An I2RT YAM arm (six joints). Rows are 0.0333 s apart.
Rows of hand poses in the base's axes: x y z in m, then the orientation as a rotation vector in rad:
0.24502 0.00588 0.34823 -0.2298 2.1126 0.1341
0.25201 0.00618 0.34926 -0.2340 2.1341 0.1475
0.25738 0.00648 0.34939 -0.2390 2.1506 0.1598
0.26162 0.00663 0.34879 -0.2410 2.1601 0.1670
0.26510 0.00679 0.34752 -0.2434 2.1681 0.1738
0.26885 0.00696 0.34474 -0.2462 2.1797 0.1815
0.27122 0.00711 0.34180 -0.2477 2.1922 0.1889
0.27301 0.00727 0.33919 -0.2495 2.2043 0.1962
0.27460 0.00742 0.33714 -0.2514 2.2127 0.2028
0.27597 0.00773 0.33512 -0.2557 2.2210 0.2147
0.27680 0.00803 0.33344 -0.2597 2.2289 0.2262
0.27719 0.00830 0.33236 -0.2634 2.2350 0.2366
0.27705 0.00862 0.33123 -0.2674 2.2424 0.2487
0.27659 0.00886 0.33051 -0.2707 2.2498 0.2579
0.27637 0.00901 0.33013 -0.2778 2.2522 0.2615
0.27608 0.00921 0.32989 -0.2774 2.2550 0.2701
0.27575 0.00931 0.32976 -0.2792 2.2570 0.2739
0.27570 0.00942 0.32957 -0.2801 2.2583 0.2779
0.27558 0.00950 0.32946 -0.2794 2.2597 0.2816
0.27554 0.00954 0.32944 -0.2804 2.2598 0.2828
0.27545 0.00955 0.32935 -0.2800 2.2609 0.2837
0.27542 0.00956 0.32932 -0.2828 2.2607 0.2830
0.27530 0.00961 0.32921 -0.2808 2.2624 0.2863
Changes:
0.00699 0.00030 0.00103 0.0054 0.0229 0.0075
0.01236 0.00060 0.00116 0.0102 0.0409 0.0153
0.01660 0.00075 0.00056 0.0134 0.0512 0.0192
0.02008 0.00091 -0.00071 0.0163 0.0600 0.0232
0.02383 0.00108 -0.00349 0.0192 0.0725 0.0278
0.02620 0.00123 -0.00643 0.0223 0.0858 0.0312
0.02799 0.00139 -0.00904 0.0252 0.0988 0.0348
0.02958 0.00154 -0.01109 0.0281 0.1080 0.0384
0.03095 0.00185 -0.01311 0.0336 0.1179 0.0457
0.03178 0.00215 -0.01479 0.0390 0.1273 0.0527
0.03217 0.00242 -0.01587 0.0440 0.1349 0.0590
0.03203 0.00274 -0.01700 0.0498 0.1440 0.0662
0.03157 0.00298 -0.01772 0.0539 0.1527 0.0717
0.03135 0.00313 -0.01810 0.0532 0.1558 0.0780
0.03106 0.00333 -0.01834 0.0589 0.1599 0.0809
0.03073 0.00343 -0.01847 0.0605 0.1624 0.0835
0.03068 0.00354 -0.01866 0.0627 0.1644 0.0856
0.03056 0.00362 -0.01877 0.0653 0.1663 0.0865
0.03052 0.00366 -0.01879 0.0658 0.1666 0.0877
0.03043 0.00367 -0.01888 0.0664 0.1678 0.0877
0.03040 0.00368 -0.01891 0.0648 0.1676 0.0894
0.03028 0.00373 -0.01902 0.0677 0.1697 0.0892

